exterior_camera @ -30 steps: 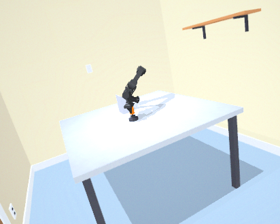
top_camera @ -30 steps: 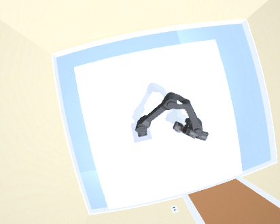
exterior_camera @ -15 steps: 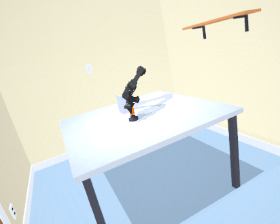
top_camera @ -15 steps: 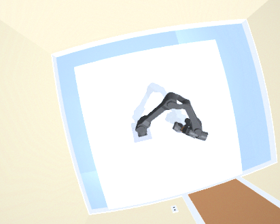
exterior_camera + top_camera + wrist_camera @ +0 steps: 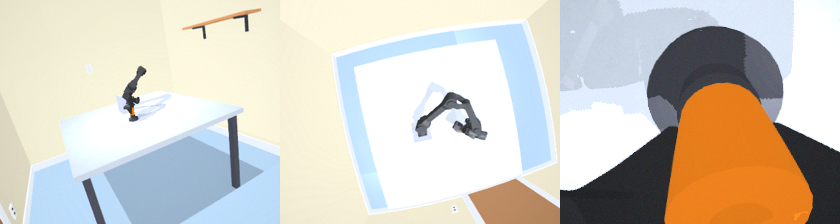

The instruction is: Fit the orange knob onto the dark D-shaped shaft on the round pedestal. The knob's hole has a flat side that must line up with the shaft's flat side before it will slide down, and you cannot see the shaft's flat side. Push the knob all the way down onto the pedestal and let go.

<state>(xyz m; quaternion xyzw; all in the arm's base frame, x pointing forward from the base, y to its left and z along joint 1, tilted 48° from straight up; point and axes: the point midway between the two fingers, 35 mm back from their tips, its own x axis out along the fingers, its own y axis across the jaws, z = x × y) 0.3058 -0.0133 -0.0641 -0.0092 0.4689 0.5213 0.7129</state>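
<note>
Right now my gripper tip is 30 mm above the pedestal. Also, from my gripper tip: orange knob (20 mm above).
</note>
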